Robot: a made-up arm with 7 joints.
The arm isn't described. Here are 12 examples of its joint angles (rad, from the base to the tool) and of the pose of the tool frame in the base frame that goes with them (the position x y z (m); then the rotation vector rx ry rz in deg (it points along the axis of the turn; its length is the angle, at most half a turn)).
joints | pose
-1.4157 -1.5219 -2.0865 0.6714 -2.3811 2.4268 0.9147 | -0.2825 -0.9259 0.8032 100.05 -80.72 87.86
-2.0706 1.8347 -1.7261 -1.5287 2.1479 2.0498 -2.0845 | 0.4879 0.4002 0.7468 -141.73 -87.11 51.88
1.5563 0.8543 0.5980 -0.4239 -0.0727 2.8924 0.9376 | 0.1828 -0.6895 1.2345 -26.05 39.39 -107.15
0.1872 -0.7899 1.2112 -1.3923 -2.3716 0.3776 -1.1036 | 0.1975 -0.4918 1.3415 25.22 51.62 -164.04
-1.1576 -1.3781 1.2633 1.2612 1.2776 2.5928 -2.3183 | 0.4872 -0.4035 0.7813 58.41 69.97 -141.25
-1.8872 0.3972 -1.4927 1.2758 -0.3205 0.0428 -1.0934 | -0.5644 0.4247 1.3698 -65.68 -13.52 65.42
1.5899 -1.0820 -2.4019 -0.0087 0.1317 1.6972 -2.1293 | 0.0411 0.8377 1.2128 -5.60 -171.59 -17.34
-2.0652 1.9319 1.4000 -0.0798 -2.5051 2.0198 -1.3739 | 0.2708 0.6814 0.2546 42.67 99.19 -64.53
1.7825 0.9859 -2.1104 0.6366 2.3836 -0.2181 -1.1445 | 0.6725 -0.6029 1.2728 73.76 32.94 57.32
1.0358 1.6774 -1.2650 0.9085 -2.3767 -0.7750 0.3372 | -0.1369 -0.9555 0.8811 -25.44 -43.33 76.16
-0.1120 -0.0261 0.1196 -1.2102 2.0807 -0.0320 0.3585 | -0.3844 0.0748 1.4974 -16.06 33.57 11.09
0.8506 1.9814 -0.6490 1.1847 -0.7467 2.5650 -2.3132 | -0.3066 -0.7593 0.7696 -55.03 68.91 114.06
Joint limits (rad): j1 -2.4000..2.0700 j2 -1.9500..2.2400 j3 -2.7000..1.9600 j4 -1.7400..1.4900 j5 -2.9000..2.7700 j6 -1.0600..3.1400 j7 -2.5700..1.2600
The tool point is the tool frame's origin. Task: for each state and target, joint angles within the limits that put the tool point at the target. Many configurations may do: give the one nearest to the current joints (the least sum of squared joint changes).
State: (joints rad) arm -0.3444 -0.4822 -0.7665 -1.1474 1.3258 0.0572 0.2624
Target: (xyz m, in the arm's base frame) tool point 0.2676 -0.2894 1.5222
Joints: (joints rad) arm -1.0590 -0.8836 -0.3443 -1.2219 1.1392 0.1116 0.2943
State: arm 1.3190 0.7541 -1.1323 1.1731 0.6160 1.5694 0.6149
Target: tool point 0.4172 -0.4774 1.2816
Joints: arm 1.1702 0.8632 -1.1392 1.3668 0.6530 1.6216 0.6126
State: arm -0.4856 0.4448 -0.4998 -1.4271 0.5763 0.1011 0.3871
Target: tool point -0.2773 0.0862 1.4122
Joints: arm -0.2337 -0.2274 -0.2823 -1.5908 0.4776 0.1084 0.4124
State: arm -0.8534 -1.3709 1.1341 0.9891 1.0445 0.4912 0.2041
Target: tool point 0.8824 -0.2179 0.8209
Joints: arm -0.5569 -1.3824 1.1417 0.5956 1.0497 0.4817 0.1643
